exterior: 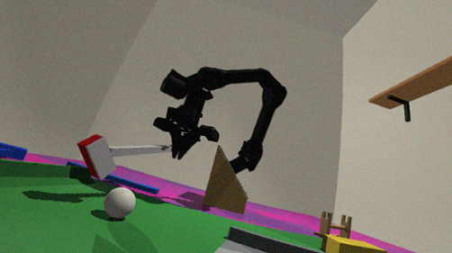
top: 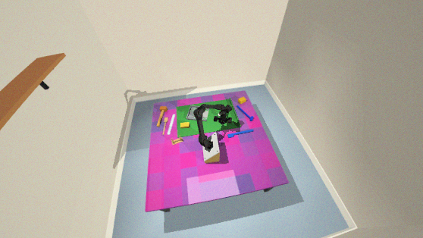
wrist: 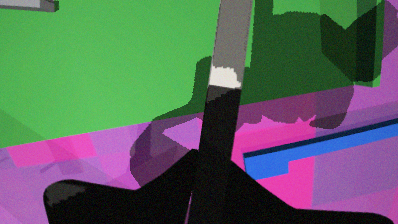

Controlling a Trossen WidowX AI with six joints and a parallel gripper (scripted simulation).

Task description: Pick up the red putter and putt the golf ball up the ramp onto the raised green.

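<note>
Now: the red putter 11 cm ahead of my gripper tip, 3 cm to the right of it and 1 cm below it. Also, from my gripper tip: white stick: 16 cm ahead, 59 cm to the left, 11 cm below; yellow block: 11 cm ahead, 43 cm to the left, 10 cm below; white golf ball: 22 cm ahead, 9 cm below.
</note>
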